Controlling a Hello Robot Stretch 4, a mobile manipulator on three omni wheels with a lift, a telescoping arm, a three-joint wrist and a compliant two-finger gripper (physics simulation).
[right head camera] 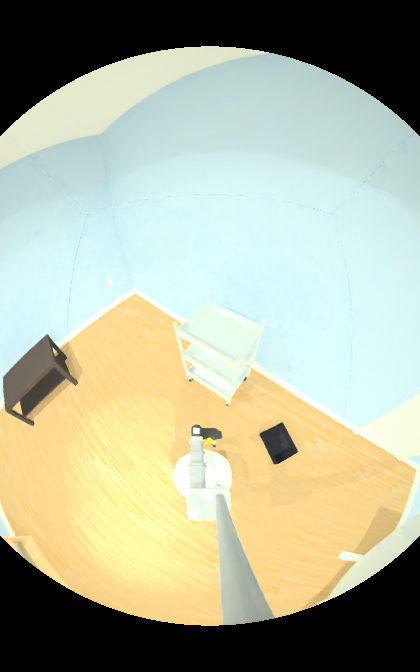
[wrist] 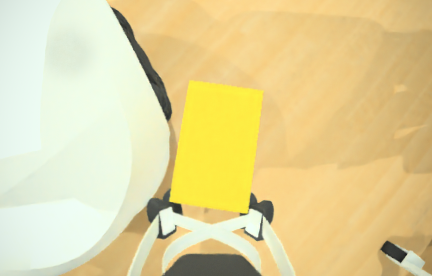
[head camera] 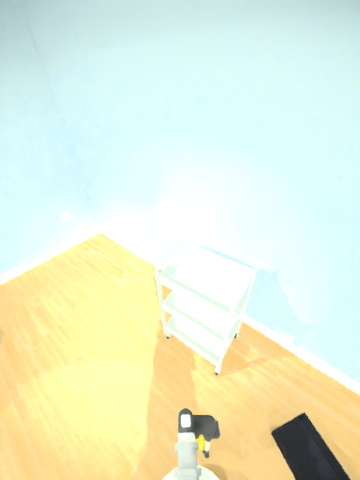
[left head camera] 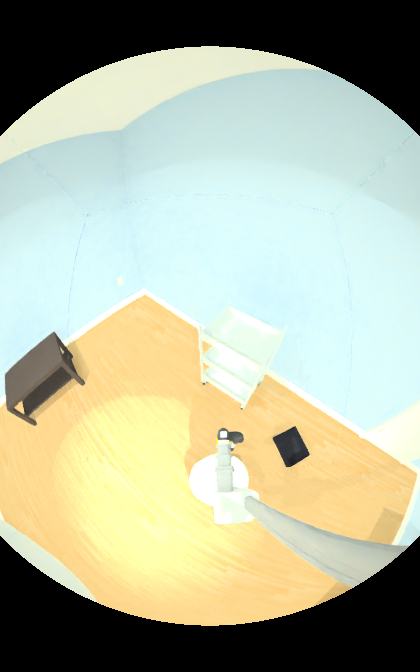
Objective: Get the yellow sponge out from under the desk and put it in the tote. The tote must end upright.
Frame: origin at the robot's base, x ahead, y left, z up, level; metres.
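Seen in the pictures: gripper, between the fingertips: (wrist: 209,205) (left head camera: 230,443).
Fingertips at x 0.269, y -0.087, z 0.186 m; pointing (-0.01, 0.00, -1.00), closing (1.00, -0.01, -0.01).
Pixels of each thing's top centre, then the offset from my fingertips to it. "spot": a spot on its surface instead.
- yellow sponge, centre of its top: (wrist: 218,147) (head camera: 193,437) dx +0.006, dy +0.056, dz +0.049 m
- black tote, centre of its top: (head camera: 314,459) (left head camera: 293,445) dx -0.065, dy -0.524, dz -0.113 m
- white three-shelf cart, a spot on its surface: (head camera: 210,275) (left head camera: 246,334) spot: dx +0.627, dy -0.098, dz +0.449 m
The yellow sponge (head camera: 201,442) (right head camera: 209,441) (wrist: 217,145) is held by one end between the fingertips of my gripper (head camera: 205,447) (right head camera: 212,443) (wrist: 209,205), above the floor. In the wrist view its far end points up the picture, beside my white base. The black tote (head camera: 310,447) (left head camera: 291,446) (right head camera: 278,443) stands upright on the floor to the right of my gripper, apart from it, with its open top up. Its lower part is cut off in the head camera view. I cannot make out the desk the sponge was under.
A white three-shelf cart (head camera: 210,275) (left head camera: 242,335) (right head camera: 220,332) stands ahead by the wall. One of its casters (wrist: 393,251) shows at the wrist view's lower right. A dark brown table (left head camera: 37,367) (right head camera: 30,370) stands at the far left. My base (wrist: 85,125) is close beside the sponge.
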